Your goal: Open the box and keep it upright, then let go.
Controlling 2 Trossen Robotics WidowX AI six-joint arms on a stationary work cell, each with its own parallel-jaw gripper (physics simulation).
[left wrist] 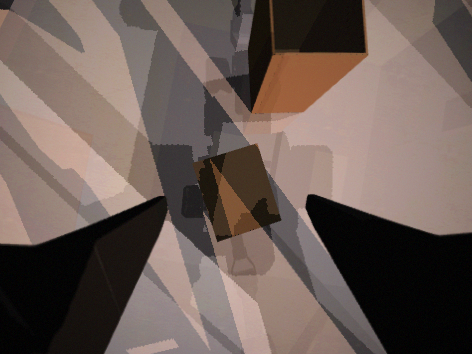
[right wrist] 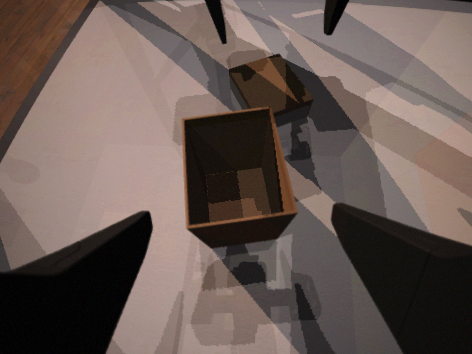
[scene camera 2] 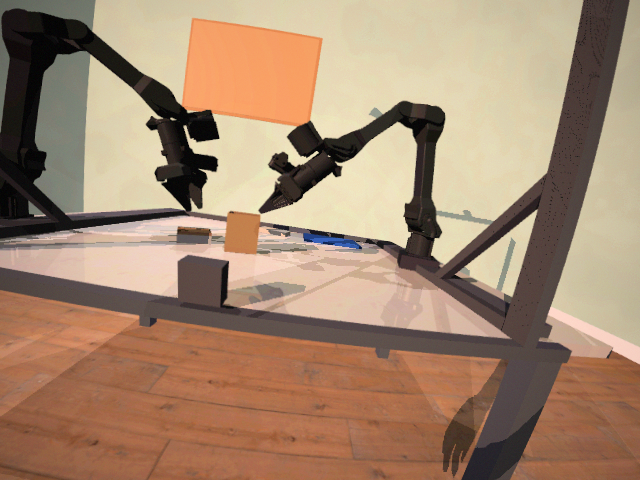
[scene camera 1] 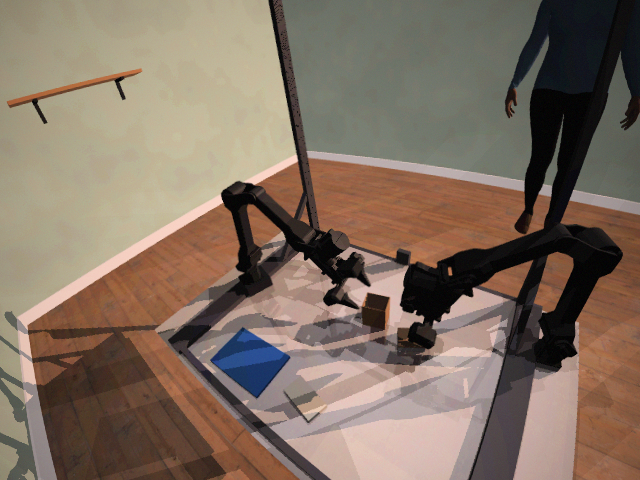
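Pixels of known places: left gripper, between the fingertips: (left wrist: pixel 238 201) (right wrist: pixel 276 38) (scene camera 2: pixel 195 209); right gripper, between the fingertips: (right wrist: pixel 242 216) (scene camera 2: pixel 260 212) (scene camera 1: pixel 364 297); left arm's base, origin of its link: (scene camera 2: pixel 5 216) (scene camera 1: pixel 547 355); right arm's base, origin of its link: (scene camera 2: pixel 418 255) (scene camera 1: pixel 253 276).
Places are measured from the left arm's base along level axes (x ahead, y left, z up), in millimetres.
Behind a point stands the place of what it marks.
The open box (scene camera 1: pixel 375 312) @(z 55, x 485, y 48 mm) (scene camera 2: pixel 241 232) @(z 28, x 492, y -10 mm) (left wrist: pixel 300 82) @(z 40, x 457, y 17 mm) (right wrist: pixel 242 231) @(z 39, x 529, y 21 mm) stands upright on the table, its inside visible from above in the right wrist view. The brown lid (scene camera 1: pixel 404 338) @(z 8, x 388, y 74 mm) (scene camera 2: pixel 193 235) @(z -1, x 378, y 32 mm) (left wrist: pixel 245 190) @(z 8, x 373, y 55 mm) (right wrist: pixel 272 85) @(z 8, x 375, y 65 mm) lies on the table, apart from the box, and is partly hidden by the left gripper in scene camera 1. My left gripper (scene camera 2: pixel 192 208) @(z 57, x 369, y 65 mm) (left wrist: pixel 238 201) @(z 57, x 369, y 65 mm) (right wrist: pixel 276 38) @(z 57, x 369, y 65 mm) is open and empty above the lid. My right gripper (scene camera 1: pixel 363 296) @(z 77, x 529, y 21 mm) (scene camera 2: pixel 261 211) @(z 77, x 529, y 21 mm) (right wrist: pixel 242 216) @(z 77, x 529, y 21 mm) is open and empty, tilted beside and above the box, apart from it.
A blue square (scene camera 1: pixel 250 361) @(z -12, x 781, y 309 mm) (scene camera 2: pixel 330 240) @(z -12, x 784, y 278 mm) and a small pale tile (scene camera 1: pixel 305 397) @(z -5, x 573, y 333 mm) lie at the lower left of the table in scene camera 1. A dark block (scene camera 1: pixel 403 256) @(z 22, x 479, y -265 mm) (scene camera 2: pixel 202 281) @(z 15, x 483, y -289 mm) sits on the table's edge frame. Upright frame posts stand at the table's corners.
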